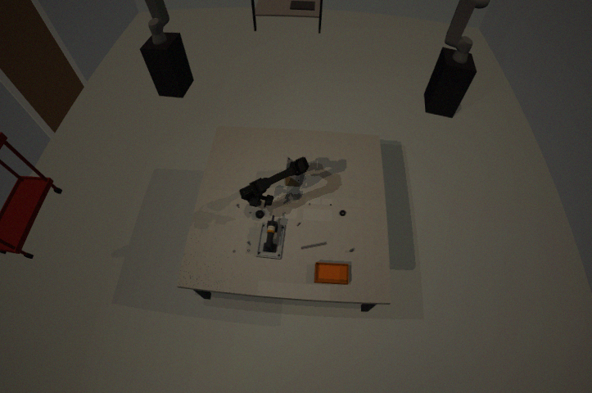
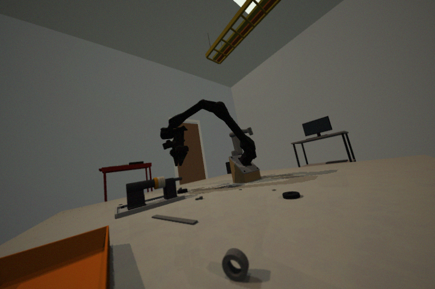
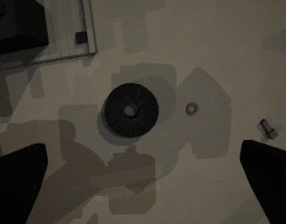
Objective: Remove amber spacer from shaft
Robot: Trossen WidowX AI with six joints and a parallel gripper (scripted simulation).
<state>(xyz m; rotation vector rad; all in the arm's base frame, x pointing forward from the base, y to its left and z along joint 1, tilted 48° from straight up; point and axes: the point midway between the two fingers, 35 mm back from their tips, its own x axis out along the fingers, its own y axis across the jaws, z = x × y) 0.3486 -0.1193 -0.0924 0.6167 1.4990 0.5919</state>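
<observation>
Right now my gripper tip is 11 cm to the right of the shaft, 9 cm short of it and 6 cm above it. From my gripper tip the other things lie so: amber spacer (13 cm ahead, 11 cm to the left, 6 cm below); pale spacer (11 cm to the left, 11 cm ahead, 6 cm below); white spacer (12 cm ahead, 11 cm to the left, 6 cm below).
</observation>
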